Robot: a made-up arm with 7 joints. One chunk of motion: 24 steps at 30 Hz.
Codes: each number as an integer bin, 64 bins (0 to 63) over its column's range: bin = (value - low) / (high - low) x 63, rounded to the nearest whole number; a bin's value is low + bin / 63 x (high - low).
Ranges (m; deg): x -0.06..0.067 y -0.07..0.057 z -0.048..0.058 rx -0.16..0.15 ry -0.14..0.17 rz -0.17..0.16
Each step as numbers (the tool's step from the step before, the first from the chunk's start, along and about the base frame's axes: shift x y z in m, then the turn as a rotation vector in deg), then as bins.
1 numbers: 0.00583 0.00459 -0.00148 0.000 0.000 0.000
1 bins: 33 37 28 33 28 32
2 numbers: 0.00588 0.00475 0.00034 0.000 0.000 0.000
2 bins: 33 37 29 33 28 32
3 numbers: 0.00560 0.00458 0.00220 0.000 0.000 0.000
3 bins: 33 37 30 33 28 32
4 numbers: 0.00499 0.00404 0.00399 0.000 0.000 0.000
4 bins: 32 37 31 33 28 32
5 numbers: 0.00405 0.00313 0.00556 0.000 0.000 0.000
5 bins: 32 36 32 33 28 32
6 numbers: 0.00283 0.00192 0.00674 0.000 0.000 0.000
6 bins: 31 36 33 33 28 32
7 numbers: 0.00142 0.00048 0.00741 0.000 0.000 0.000
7 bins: 30 35 33 33 28 32
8 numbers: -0.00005 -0.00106 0.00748 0.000 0.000 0.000
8 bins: 30 34 33 33 28 32
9 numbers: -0.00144 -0.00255 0.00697 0.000 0.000 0.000
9 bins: 29 33 33 33 28 32
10 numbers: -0.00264 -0.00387 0.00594 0.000 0.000 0.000
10 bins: 28 33 32 33 28 32
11 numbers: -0.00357 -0.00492 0.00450 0.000 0.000 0.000
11 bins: 28 32 31 33 28 32
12 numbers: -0.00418 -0.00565 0.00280 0.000 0.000 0.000
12 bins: 28 32 30 33 28 32
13 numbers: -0.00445 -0.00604 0.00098 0.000 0.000 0.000
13 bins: 28 32 29 33 28 32
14 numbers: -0.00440 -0.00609 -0.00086 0.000 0.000 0.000
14 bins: 28 32 28 33 28 32
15 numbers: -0.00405 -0.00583 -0.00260 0.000 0.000 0.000
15 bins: 28 32 27 33 28 32
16 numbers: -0.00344 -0.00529 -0.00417 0.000 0.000 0.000
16 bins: 28 32 26 33 28 32
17 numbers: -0.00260 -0.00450 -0.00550 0.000 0.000 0.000
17 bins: 28 32 25 33 28 32
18 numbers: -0.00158 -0.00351 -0.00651 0.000 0.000 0.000
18 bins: 29 33 25 33 28 32
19 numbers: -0.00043 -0.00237 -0.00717 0.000 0.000 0.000
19 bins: 30 34 24 33 28 32
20 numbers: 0.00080 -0.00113 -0.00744 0.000 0.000 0.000
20 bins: 30 34 24 33 28 32
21 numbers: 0.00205 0.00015 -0.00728 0.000 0.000 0.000
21 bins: 31 35 24 33 28 32
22 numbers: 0.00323 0.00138 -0.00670 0.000 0.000 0.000
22 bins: 31 35 25 33 28 32
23 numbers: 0.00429 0.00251 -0.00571 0.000 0.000 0.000
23 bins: 32 36 25 33 28 32
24 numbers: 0.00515 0.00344 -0.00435 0.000 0.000 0.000
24 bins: 32 36 26 33 28 32
